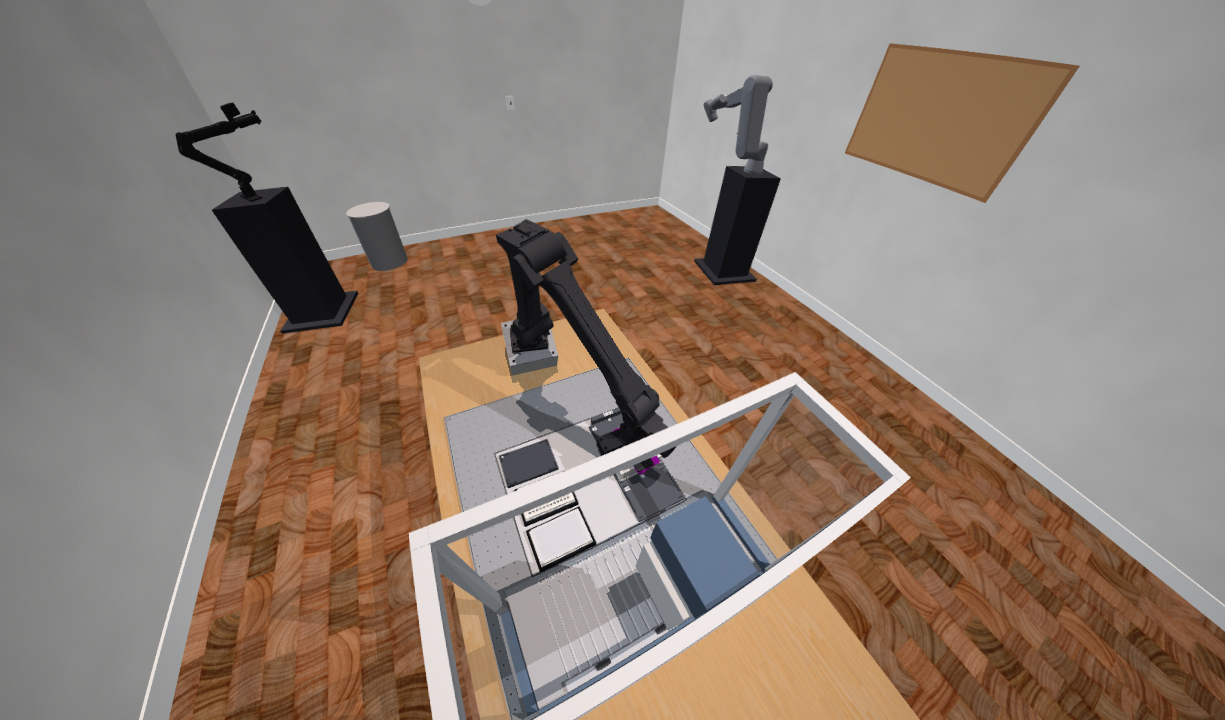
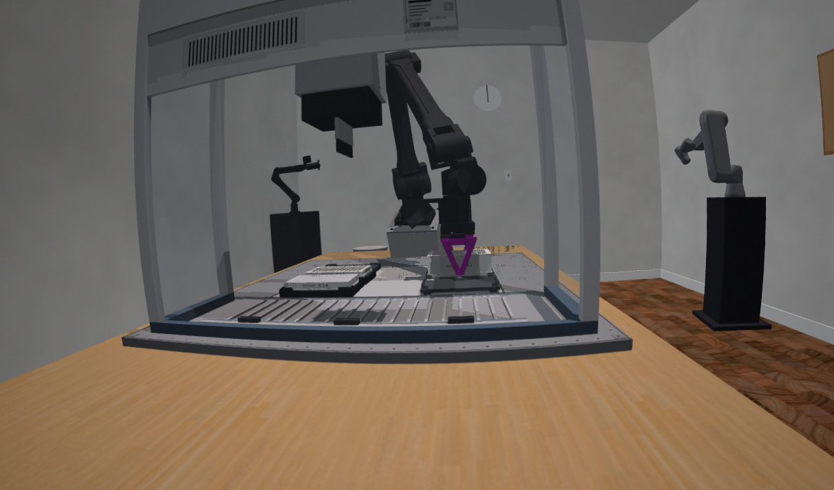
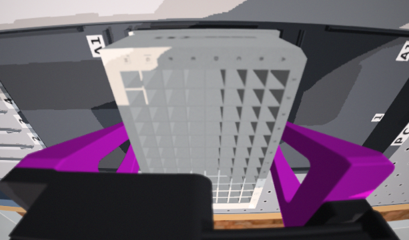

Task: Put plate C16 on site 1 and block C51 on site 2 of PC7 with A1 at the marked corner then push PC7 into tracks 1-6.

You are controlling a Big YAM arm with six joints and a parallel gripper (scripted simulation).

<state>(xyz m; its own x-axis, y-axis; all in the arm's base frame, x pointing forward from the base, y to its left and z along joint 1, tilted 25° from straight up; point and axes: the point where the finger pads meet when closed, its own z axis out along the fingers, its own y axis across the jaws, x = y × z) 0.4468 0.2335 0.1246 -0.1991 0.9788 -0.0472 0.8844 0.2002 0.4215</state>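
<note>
Now: the carrier PC7 1 cm below my hand. Round my hand: nest S3: 23 cm to the right, 16 cm ahead, 2 cm below; then 96-well plate C15: 25 cm to the right, 5 cm ahead; then nest S1: 28 cm to the right, 6 cm behind, 2 cm below.
</note>
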